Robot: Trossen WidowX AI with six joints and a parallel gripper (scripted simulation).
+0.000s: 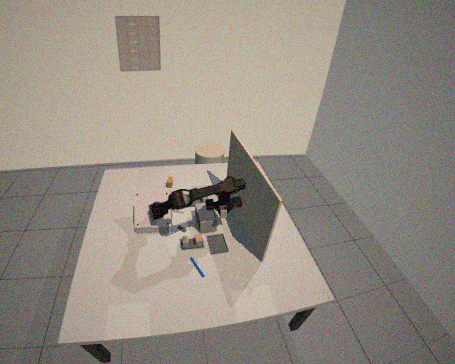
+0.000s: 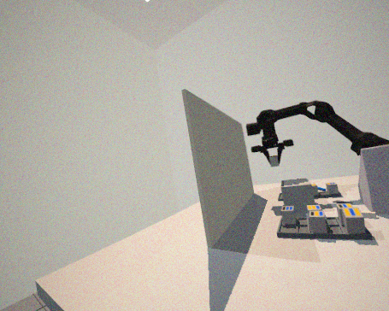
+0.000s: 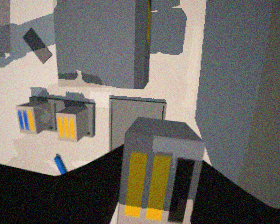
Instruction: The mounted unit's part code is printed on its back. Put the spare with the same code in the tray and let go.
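The flat grey tray lies 2 cm behind my gripper tip, 7 cm to the right of it and 17 cm below it. Also, from my gripper tip: tall grey panel 15 cm ahead, 14 cm to the left, 5 cm above; then grey spare 3 cm above; then grey mounted unit 9 cm behind, 11 cm to the left, 12 cm below.
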